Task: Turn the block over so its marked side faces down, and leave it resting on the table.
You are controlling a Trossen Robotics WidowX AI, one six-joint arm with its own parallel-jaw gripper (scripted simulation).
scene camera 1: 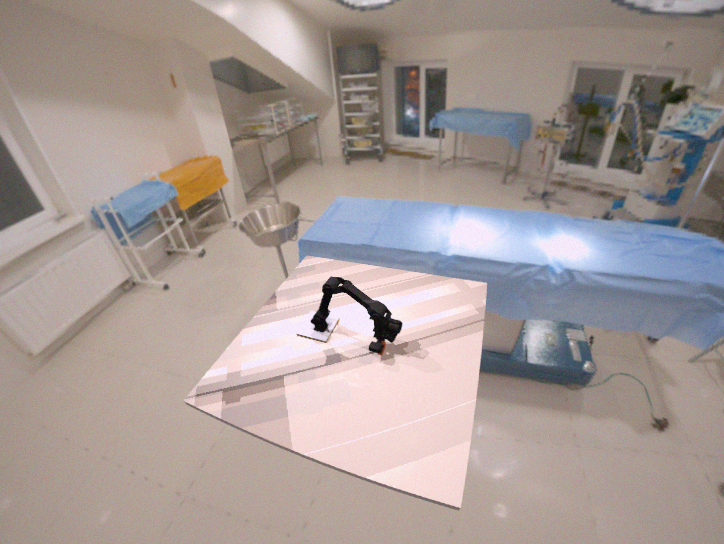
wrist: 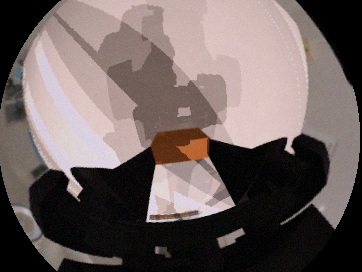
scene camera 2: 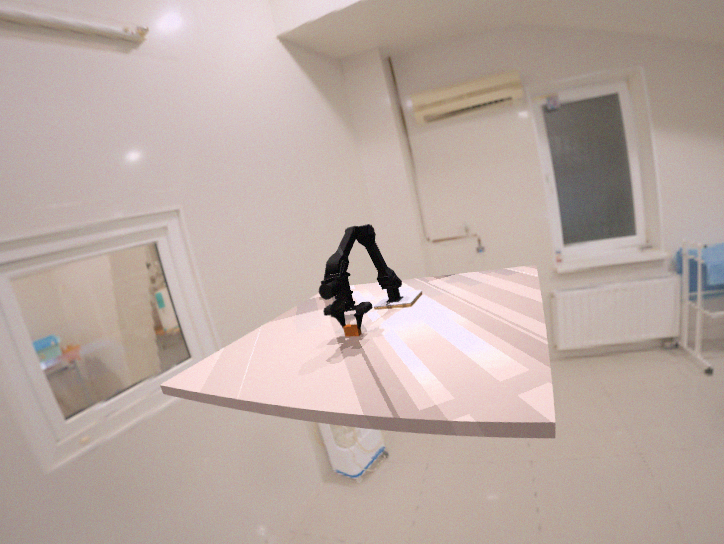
Scene:
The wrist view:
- gripper: 180,145
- orange block: 185,144
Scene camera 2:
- gripper: 352,329

